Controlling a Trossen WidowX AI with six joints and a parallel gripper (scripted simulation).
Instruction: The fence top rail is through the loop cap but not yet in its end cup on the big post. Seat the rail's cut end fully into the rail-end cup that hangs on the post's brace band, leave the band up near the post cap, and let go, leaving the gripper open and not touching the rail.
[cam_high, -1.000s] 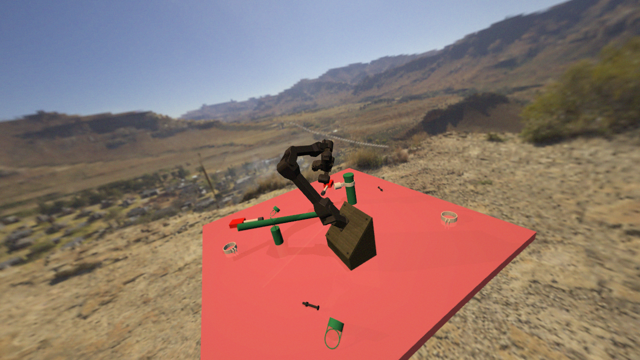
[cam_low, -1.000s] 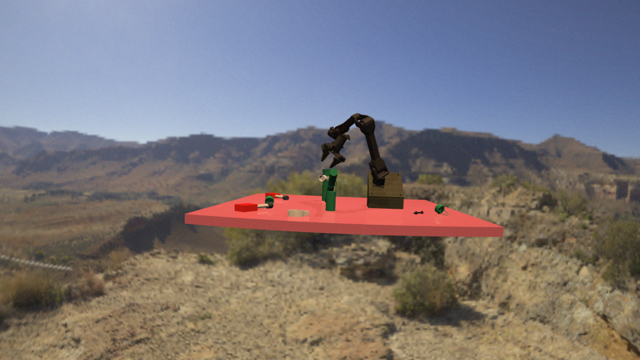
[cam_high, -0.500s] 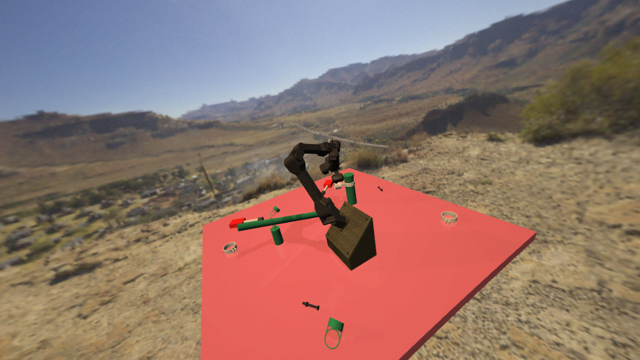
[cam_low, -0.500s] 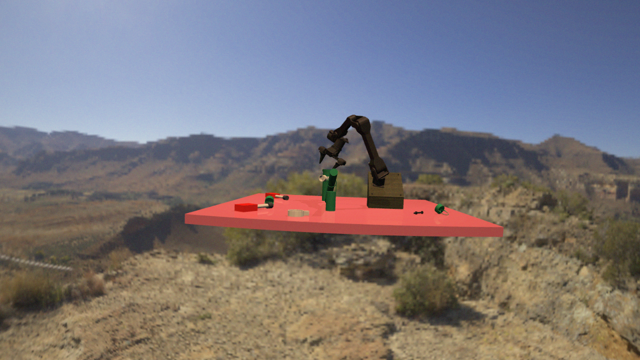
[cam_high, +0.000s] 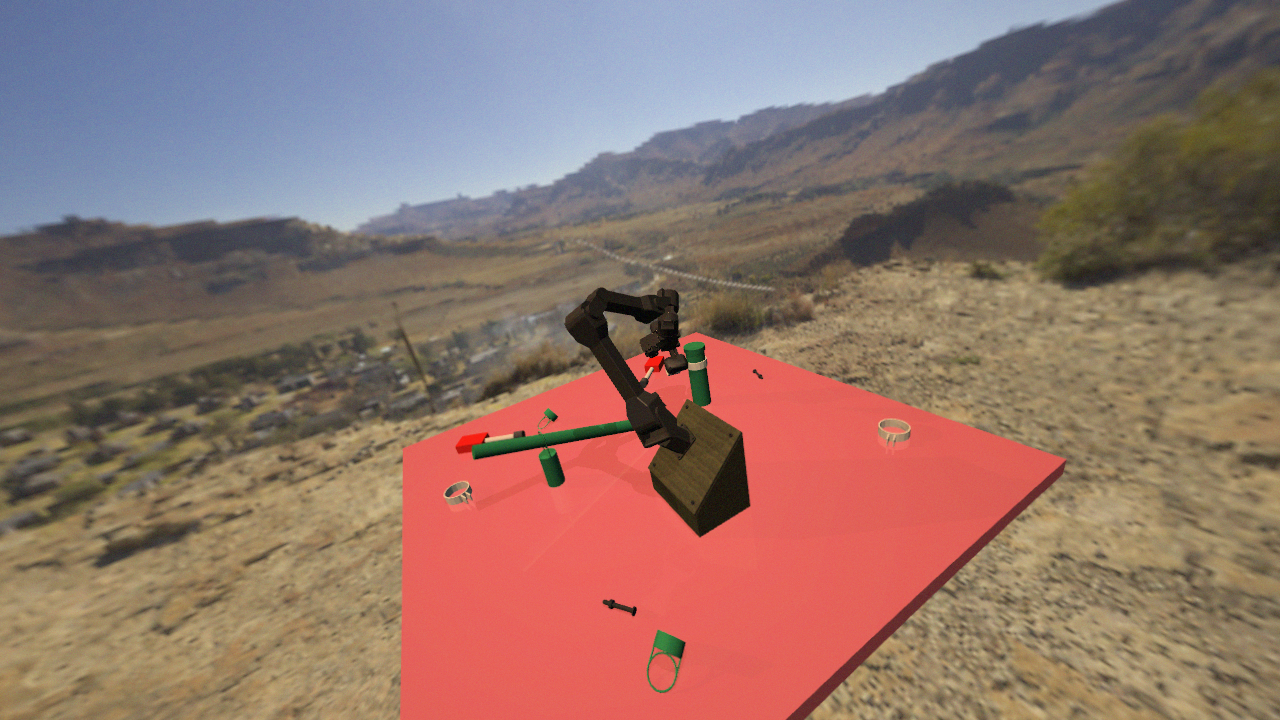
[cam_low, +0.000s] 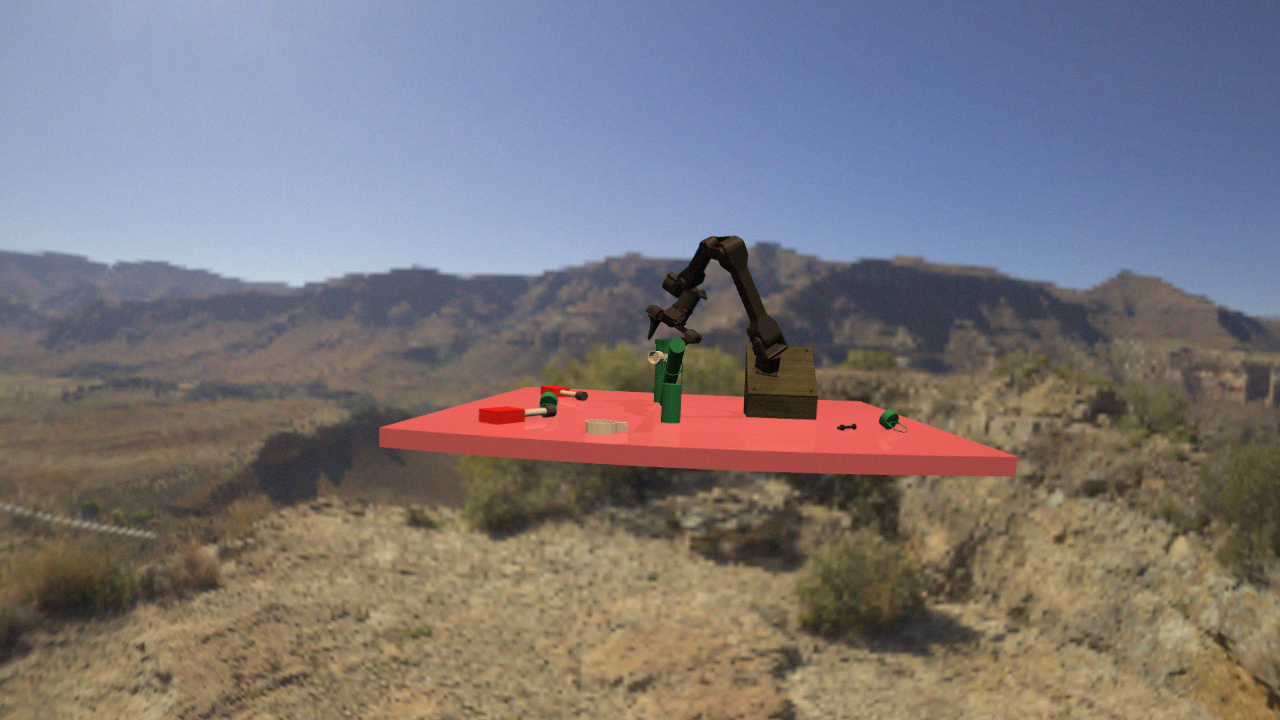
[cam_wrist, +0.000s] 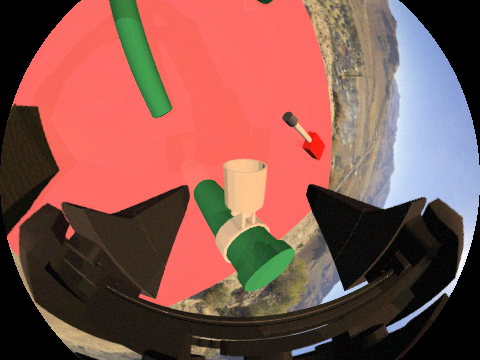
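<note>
My gripper tip is now 60 mm to the left of the brace band, 30 mm above it and 10 mm short of it. The rest, counted from my gripper tip: loop cap 430 mm to the left, 120 mm behind, 70 mm below.
</note>
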